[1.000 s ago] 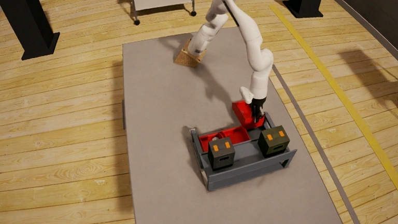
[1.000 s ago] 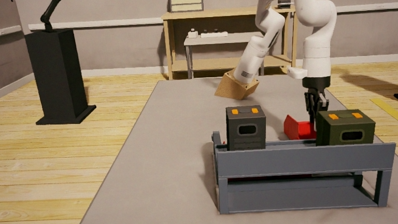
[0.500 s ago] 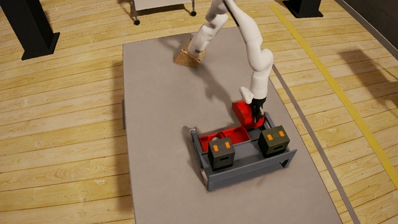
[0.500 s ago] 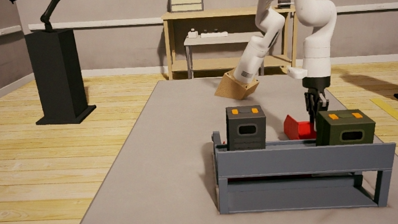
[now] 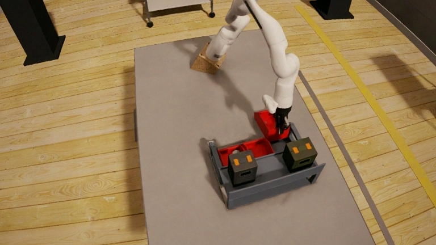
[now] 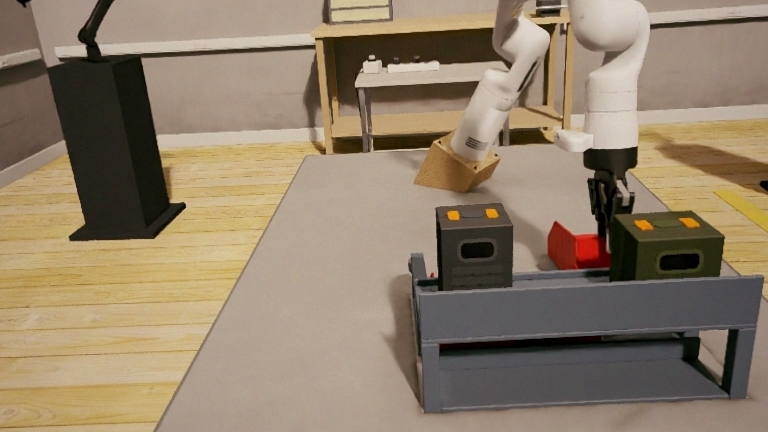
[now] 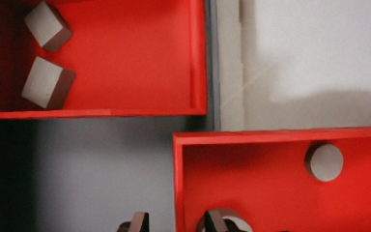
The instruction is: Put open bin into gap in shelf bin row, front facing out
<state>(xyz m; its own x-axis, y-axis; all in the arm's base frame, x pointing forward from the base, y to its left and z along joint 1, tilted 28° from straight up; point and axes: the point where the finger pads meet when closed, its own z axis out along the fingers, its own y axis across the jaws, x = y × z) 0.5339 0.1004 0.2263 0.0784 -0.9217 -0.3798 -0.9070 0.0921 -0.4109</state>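
Now: hand 90 mm past the grey round part, 80 mm above it and 30 mm to the left of it. Round my hand: dark grey box 220 mm to the right, 190 mm ahead, 60 mm above; then green box 170 mm ahead, 50 mm above, 20 mm to the left; then grey shelf 110 mm ahead, 100 mm to the right, 30 mm below.
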